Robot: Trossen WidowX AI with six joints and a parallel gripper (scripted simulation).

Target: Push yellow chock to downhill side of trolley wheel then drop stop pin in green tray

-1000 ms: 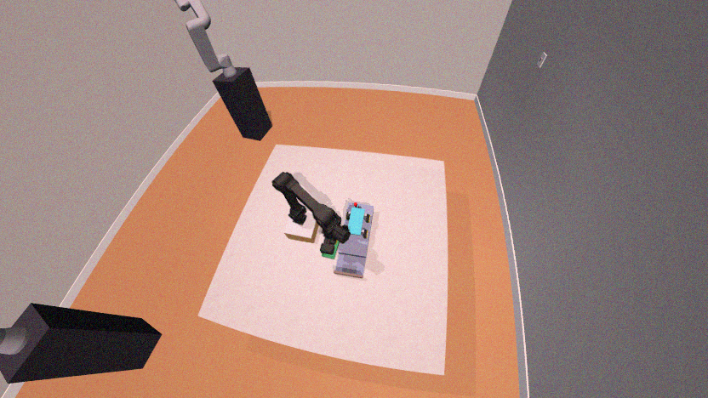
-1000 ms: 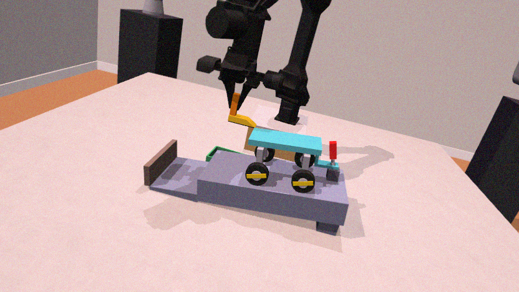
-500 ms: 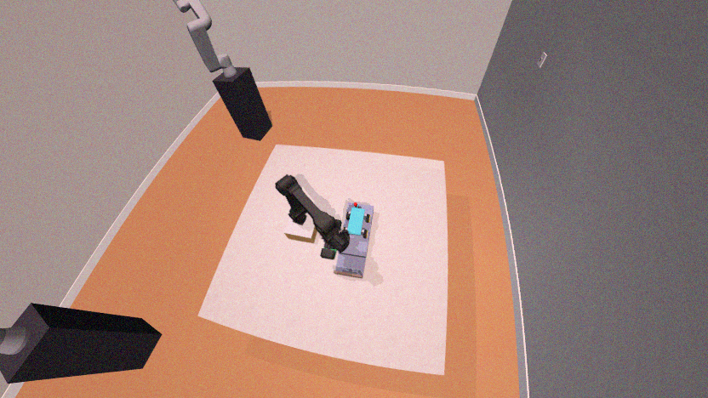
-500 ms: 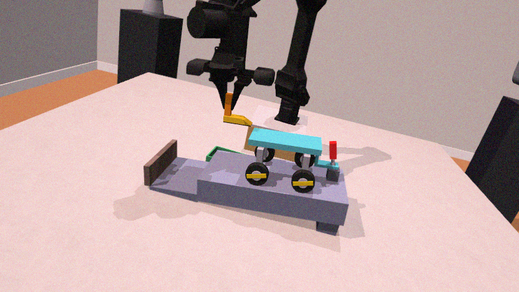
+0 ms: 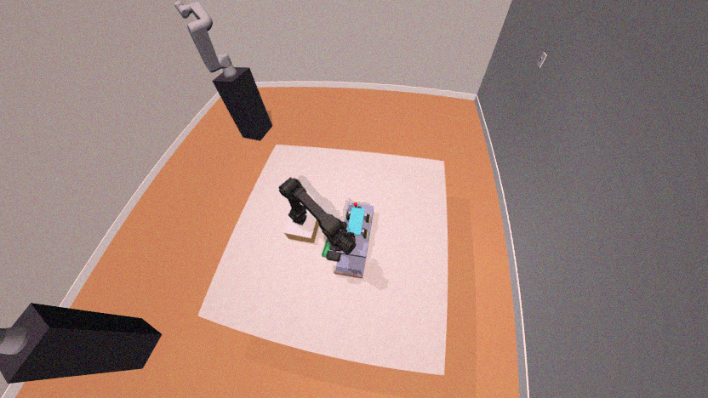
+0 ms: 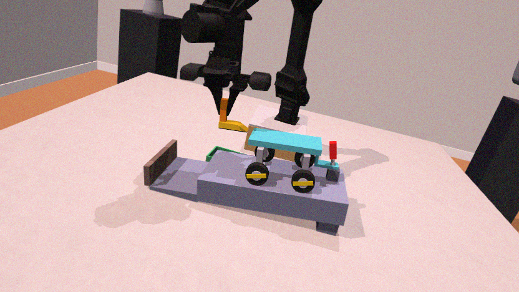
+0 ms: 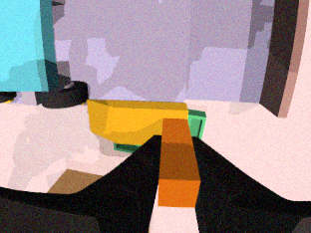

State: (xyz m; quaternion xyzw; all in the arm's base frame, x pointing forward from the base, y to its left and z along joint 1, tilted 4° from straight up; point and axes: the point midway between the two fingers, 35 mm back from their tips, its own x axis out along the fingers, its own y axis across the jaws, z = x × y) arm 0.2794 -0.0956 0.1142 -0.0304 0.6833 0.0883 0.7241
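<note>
My gripper tip is now 250 mm to the right of the red-headed stop pin and 20 mm above it. Also, from my gripper tip: cyan trolley 30 mm ahead, 160 mm to the left, 40 mm below; then brown end board 70 mm ahead, 100 mm to the right, 120 mm below; then yellow chock 20 mm to the left, 10 mm below.
</note>
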